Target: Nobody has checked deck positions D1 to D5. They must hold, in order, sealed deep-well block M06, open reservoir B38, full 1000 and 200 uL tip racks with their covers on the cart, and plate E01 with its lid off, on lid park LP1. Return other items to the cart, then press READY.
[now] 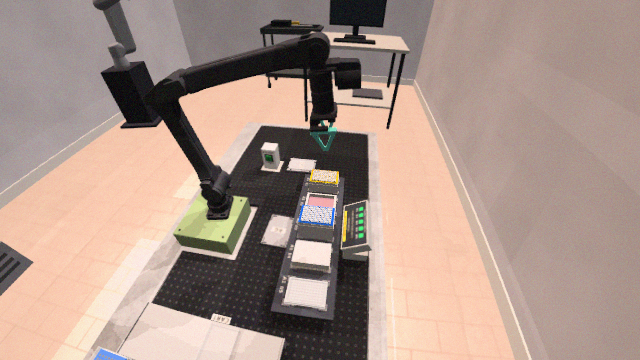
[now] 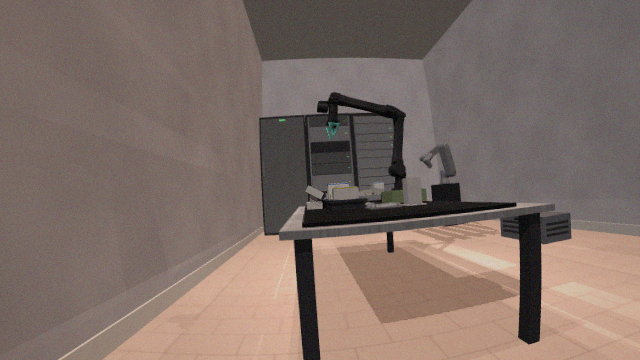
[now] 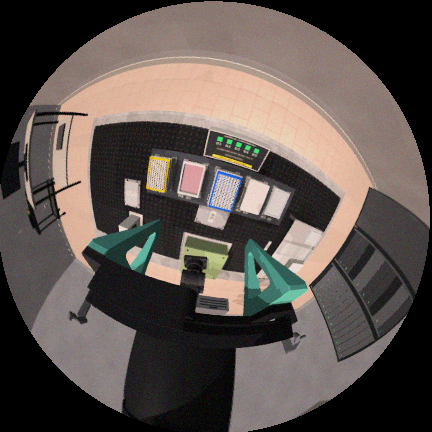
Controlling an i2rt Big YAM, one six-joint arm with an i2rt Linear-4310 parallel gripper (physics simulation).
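Where they show: gripper, fingertip midpoint: [image 1: 326,141] [image 2: 331,137] [image 3: 203,234]; arm's base, origin of the base link: [image 1: 221,208] [image 2: 401,190] [image 3: 195,261].
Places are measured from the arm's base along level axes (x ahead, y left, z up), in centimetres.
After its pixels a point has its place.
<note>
My gripper [image 1: 325,145] @(z 34.9, x 42.2, y -5.4 cm) [image 2: 332,136] @(z 34.9, x 42.2, y -5.4 cm) [image 3: 203,234] @(z 34.9, x 42.2, y -5.4 cm) is open and empty, high above the deck. The deck carrier [image 1: 305,312] @(z -2.8, x 34.7, y -40.1 cm) holds several items in a row. From the far end stand a yellow-framed tip rack [image 1: 324,176] @(z 3.1, x 43.5, y 14.7 cm) [image 3: 158,174] @(z 3.2, x 43.3, y 13.9 cm), a pink reservoir [image 1: 321,201] @(z -1.6, x 41.7, y 3.9 cm) [image 3: 191,178] @(z -1.5, x 41.4, y 2.5 cm), a taller blue-framed tip rack [image 1: 317,215] @(z 6.9, x 39.4, y -10.4 cm) [image 3: 225,190] @(z 6.9, x 39.9, y -10.0 cm), a white block [image 1: 311,254] @(z 1.4, x 36.9, y -22.7 cm) [image 3: 255,196] @(z 1.4, x 37.6, y -22.2 cm) and a low pale plate [image 1: 306,293] @(z -1.9, x 35.1, y -34.7 cm) [image 3: 276,202] @(z -1.7, x 35.5, y -33.7 cm). Both racks show tips without covers. Item codes are too small to read. Lid park LP1 [image 1: 302,164] @(z -5.8, x 33.1, y 34.5 cm) [image 3: 132,193] @(z -5.8, x 32.9, y 33.6 cm) lies beyond the carrier. The READY button [image 1: 269,158] @(z 0.6, x 16.6, y 32.0 cm) is green.
A sloped panel [image 1: 356,225] @(z 4.4, x 53.4, y -13.5 cm) [image 3: 237,150] @(z 4.0, x 53.1, y -12.6 cm) with green lights stands beside the carrier. A flat labelled pad [image 1: 277,230] @(z -6.8, x 23.2, y -6.8 cm) [image 3: 212,217] @(z -6.8, x 23.0, y -7.0 cm) lies between carrier and green arm base [image 1: 212,225] @(z -0.1, x -1.2, y -8.7 cm) [image 3: 210,254] @(z 0.0, x 5.9, y -7.6 cm). The white cart [image 1: 175,332] @(z -1.6, x -2.9, y -45.8 cm) [image 3: 292,240] is at the near end, with a blue item [image 1: 111,354] @(z 7.8, x -12.5, y -53.5 cm).
</note>
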